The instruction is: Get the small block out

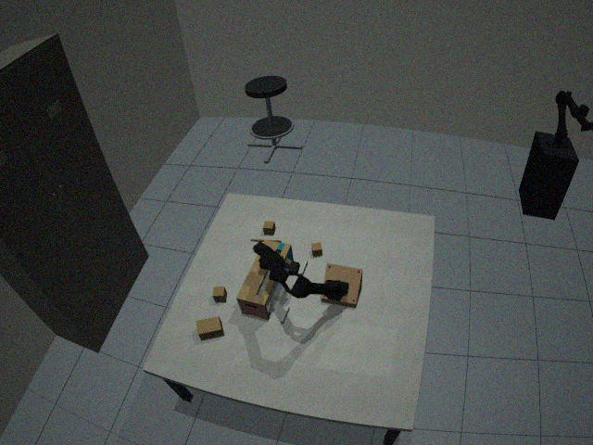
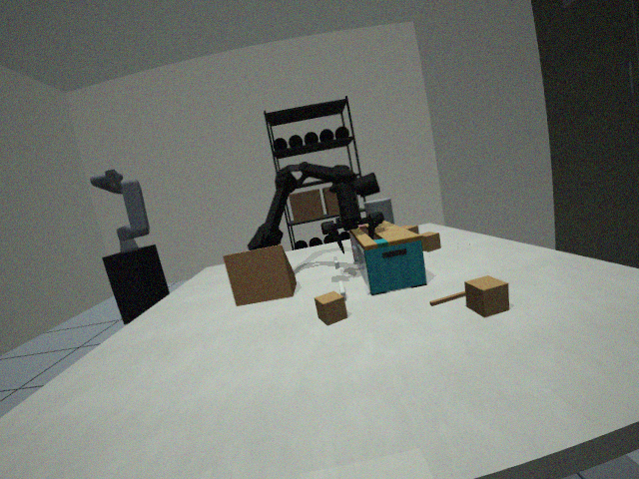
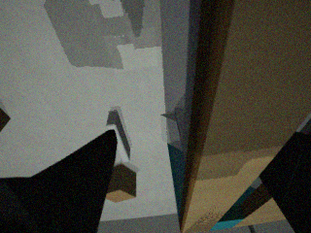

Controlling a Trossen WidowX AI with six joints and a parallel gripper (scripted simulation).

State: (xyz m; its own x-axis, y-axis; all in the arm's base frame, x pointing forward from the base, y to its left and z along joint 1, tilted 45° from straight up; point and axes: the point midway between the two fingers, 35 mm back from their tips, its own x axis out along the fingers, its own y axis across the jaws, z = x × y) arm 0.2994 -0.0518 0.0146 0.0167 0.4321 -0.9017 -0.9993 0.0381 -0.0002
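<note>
My gripper tip is now 6 cm short of the green block and 2 cm to the left of it. Also, from my gripper tip: box (5 cm to the left, 4 cm ahead, 3 cm below); thin stick (24 cm to the right, 19 cm ahead, 8 cm below).
</note>
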